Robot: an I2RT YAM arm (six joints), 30 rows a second.
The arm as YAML. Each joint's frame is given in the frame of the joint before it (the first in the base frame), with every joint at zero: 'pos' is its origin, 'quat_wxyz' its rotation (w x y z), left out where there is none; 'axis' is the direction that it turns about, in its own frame. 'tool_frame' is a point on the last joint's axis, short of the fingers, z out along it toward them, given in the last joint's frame.
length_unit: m
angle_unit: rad
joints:
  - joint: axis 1
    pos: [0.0, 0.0, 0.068]
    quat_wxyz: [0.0, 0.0, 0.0, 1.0]
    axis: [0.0, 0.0, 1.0]
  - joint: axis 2
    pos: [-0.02, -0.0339, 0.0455]
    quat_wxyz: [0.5, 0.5, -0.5, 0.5]
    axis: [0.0, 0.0, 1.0]
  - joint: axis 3
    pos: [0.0, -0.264, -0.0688]
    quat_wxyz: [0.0, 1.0, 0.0, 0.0]
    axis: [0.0, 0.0, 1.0]
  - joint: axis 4
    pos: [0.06, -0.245, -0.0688]
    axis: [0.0, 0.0, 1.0]
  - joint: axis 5
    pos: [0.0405, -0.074, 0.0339]
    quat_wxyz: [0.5, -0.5, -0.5, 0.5]
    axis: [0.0, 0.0, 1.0]
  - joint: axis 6
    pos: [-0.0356, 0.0, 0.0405]
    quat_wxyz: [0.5, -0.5, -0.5, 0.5]
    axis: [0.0, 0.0, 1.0]
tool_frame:
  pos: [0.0, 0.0, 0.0]
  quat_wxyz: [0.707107, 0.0, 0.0, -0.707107]
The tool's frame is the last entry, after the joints.
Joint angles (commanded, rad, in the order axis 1, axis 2, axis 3, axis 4, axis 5, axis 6), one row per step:
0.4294 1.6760 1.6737 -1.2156 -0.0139 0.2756
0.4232 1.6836 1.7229 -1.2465 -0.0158 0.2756
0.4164 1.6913 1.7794 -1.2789 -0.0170 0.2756
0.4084 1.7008 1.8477 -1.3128 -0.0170 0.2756
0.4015 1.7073 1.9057 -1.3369 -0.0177 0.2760
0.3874 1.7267 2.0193 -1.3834 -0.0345 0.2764
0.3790 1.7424 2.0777 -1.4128 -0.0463 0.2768
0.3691 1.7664 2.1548 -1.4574 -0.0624 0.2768
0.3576 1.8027 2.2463 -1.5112 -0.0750 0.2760
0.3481 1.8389 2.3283 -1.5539 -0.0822 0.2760
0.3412 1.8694 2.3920 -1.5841 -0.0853 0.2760
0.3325 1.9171 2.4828 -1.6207 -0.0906 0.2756
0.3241 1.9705 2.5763 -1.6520 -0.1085 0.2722
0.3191 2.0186 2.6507 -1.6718 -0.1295 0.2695
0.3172 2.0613 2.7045 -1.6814 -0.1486 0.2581
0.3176 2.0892 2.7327 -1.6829 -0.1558 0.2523
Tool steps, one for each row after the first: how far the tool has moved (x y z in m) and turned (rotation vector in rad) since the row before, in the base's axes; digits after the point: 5 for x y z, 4 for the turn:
0.00120 -0.00164 0.01034 0.0060 -0.0090 -0.0055
0.00091 -0.00201 0.01216 0.0077 -0.0145 -0.0064
0.00090 -0.00250 0.01462 0.0100 -0.0228 -0.0080
0.00019 -0.00237 0.01289 0.0115 -0.0249 -0.0070
0.00034 -0.00425 0.02258 0.0324 -0.0382 -0.0071
0.00061 -0.00228 0.00918 0.0148 -0.0084 -0.0032
0.00048 -0.00269 0.01035 0.0163 -0.0027 -0.0022
0.00214 -0.00275 0.00910 0.0105 0.0024 -0.0047
0.00294 -0.00199 0.00660 0.0070 -0.0007 -0.0060
0.00295 -0.00126 0.00407 0.0036 -0.0019 -0.0054
0.00553 -0.00096 0.00407 0.0063 -0.0047 -0.0058
0.00690 -0.00001 0.00225 0.0161 -0.0042 0.0034
0.00709 0.00131 -0.00045 0.0181 -0.0012 0.0079
0.00760 0.00250 -0.00314 0.0112 0.0004 0.0175
0.00582 0.00233 -0.00354 0.0030 0.0013 0.0090

